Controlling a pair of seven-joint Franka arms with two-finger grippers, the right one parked.
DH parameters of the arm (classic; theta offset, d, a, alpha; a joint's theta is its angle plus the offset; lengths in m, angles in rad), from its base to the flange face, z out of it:
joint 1: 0 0.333 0 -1.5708
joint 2: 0 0 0 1.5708
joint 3: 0 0.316 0.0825 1.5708
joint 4: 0 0 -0.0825 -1.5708
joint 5: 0 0.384 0 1.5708
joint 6: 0 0 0.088 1.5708
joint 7: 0 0.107 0 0
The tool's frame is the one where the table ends.
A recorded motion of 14 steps. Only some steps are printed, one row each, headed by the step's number.
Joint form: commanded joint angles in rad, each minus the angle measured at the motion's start. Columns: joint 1, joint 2, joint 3, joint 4, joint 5, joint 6, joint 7.
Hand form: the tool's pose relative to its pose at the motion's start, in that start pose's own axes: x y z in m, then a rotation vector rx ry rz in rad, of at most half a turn. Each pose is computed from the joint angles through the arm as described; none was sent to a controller.
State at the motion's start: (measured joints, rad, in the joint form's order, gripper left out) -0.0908 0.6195 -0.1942 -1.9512 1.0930 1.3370 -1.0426
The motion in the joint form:
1: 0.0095 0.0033 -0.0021 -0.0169 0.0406 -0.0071 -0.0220
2: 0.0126 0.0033 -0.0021 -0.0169 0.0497 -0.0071 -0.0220
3: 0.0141 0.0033 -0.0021 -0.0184 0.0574 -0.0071 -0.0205
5: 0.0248 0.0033 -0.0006 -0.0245 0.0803 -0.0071 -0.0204
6: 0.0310 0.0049 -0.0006 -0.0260 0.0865 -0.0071 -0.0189
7: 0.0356 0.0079 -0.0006 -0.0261 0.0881 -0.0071 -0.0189
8: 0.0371 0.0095 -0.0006 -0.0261 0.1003 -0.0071 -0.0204
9: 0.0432 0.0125 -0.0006 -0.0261 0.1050 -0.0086 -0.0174
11: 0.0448 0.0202 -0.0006 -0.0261 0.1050 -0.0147 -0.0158
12: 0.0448 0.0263 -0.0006 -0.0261 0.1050 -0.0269 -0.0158
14: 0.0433 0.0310 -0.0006 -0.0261 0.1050 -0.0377 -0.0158
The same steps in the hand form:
1: -0.0003 0.0023 0.0078 0.0334 0.0220 -0.0143
2: 0.0012 0.0014 0.0093 0.0375 0.0267 -0.0168
3: 0.0018 0.0012 0.0102 0.0418 0.0317 -0.0160
5: 0.0044 0.0003 0.0172 0.0556 0.0392 -0.0174
6: 0.0054 0.0006 0.0206 0.0594 0.0380 -0.0152
7: 0.0059 0.0017 0.0233 0.0608 0.0344 -0.0132
8: 0.0072 0.0016 0.0241 0.0669 0.0431 -0.0161
9: 0.0082 0.0022 0.0276 0.0710 0.0399 -0.0120
11: 0.0072 0.0055 0.0299 0.0785 0.0342 -0.0035
12: 0.0059 0.0074 0.0317 0.0909 0.0275 0.0018
14: 0.0045 0.0088 0.0324 0.1019 0.0232 0.0061

